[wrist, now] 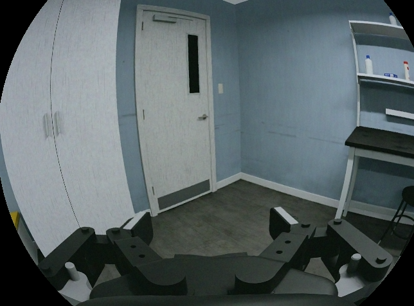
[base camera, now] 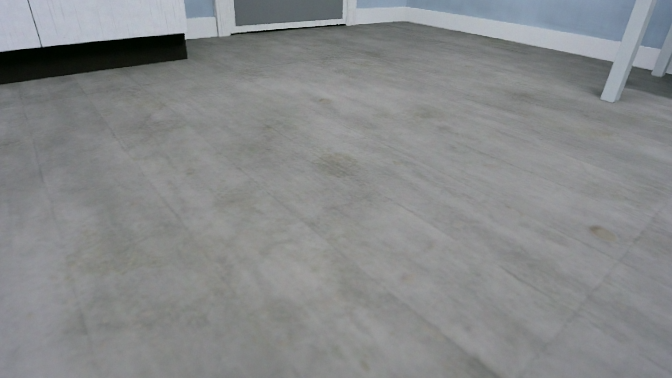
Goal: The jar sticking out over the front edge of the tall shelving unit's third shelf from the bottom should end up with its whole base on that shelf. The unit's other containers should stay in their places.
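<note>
My gripper is open and empty, with its two fingers wide apart at the bottom of the wrist view. It points across the room towards a door and a corner, and no object is between or near its fingers. The jar that sticks out over a shelf edge and the tall shelving unit do not show in the base camera view or in the wrist view.
A tall white cabinet stands at the left. A white door is at the back. At the right, a dark-topped bench has shelves above it holding bottles, with a black stool beside it. Something yellow shows at the left edge.
</note>
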